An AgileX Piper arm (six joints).
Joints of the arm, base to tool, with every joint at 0 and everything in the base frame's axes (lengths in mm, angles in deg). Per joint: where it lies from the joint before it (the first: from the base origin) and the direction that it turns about. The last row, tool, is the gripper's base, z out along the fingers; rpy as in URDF.
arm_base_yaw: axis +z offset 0 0 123
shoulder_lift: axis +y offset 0 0 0
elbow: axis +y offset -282.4 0 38.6
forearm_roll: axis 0.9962 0 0.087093 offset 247.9 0 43.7
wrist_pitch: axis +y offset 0 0 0
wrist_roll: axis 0.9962 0 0.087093 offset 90.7 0 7.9
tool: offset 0 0 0 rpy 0 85.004 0
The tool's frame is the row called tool.
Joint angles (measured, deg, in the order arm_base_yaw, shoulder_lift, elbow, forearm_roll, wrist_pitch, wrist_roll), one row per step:
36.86, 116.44, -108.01, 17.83, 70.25, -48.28
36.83, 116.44, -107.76, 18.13, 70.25, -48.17
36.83, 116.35, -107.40, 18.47, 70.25, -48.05
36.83, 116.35, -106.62, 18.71, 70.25, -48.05
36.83, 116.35, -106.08, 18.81, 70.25, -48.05
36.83, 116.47, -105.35, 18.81, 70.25, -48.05
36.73, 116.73, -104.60, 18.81, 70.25, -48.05
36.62, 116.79, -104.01, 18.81, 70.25, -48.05
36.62, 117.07, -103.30, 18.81, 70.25, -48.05
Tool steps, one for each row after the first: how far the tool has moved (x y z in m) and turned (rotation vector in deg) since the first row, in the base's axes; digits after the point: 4 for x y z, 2 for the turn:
-0.0004, 0.0000, -0.0011, 0.10, 0.42, -0.15
-0.0012, -0.0001, -0.0020, 0.21, 0.89, -0.28
-0.0023, -0.0005, -0.0056, -0.07, 1.66, -0.30
-0.0030, -0.0008, -0.0082, -0.31, 2.15, -0.32
-0.0037, -0.0013, -0.0126, -0.82, 2.83, -0.32
-0.0036, -0.0022, -0.0181, -1.43, 3.64, -0.43
-0.0037, -0.0033, -0.0213, -1.82, 4.16, -0.55
-0.0042, -0.0037, -0.0268, -2.41, 4.95, -0.56

